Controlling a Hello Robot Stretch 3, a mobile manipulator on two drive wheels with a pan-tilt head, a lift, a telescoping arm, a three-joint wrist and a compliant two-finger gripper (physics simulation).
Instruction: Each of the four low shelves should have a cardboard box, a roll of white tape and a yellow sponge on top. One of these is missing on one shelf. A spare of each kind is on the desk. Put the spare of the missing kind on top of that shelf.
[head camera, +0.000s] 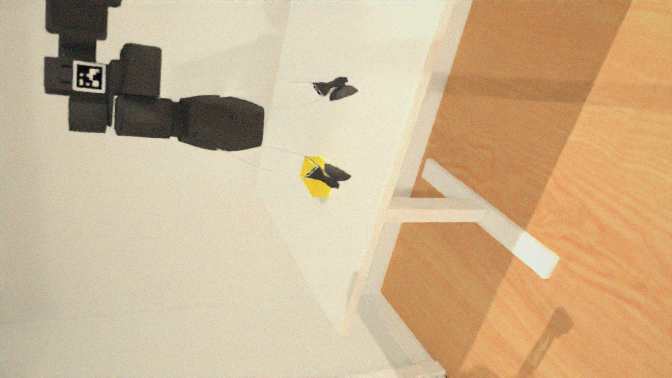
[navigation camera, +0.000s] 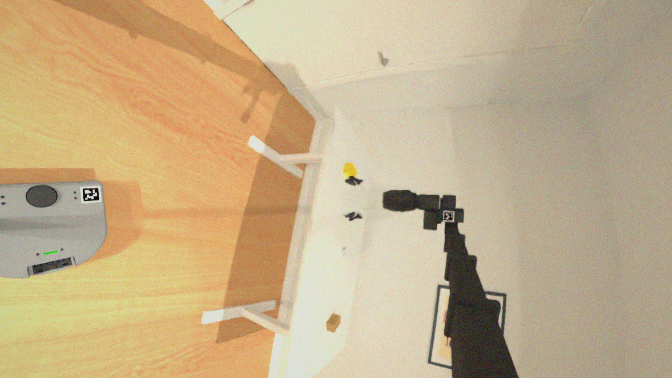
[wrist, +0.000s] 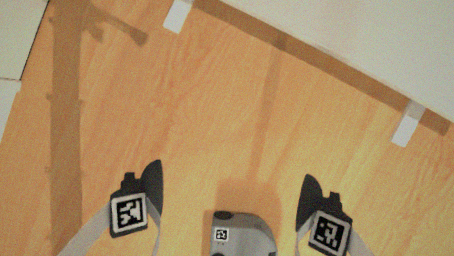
Observation:
I see my gripper (head camera: 352, 134) and a white desk (head camera: 389, 59).
My gripper shows as well in the navigation camera view (navigation camera: 344, 198) and in the wrist view (wrist: 230, 186). The white desk is seen too in the navigation camera view (navigation camera: 326, 283) and in the wrist view (wrist: 401, 51).

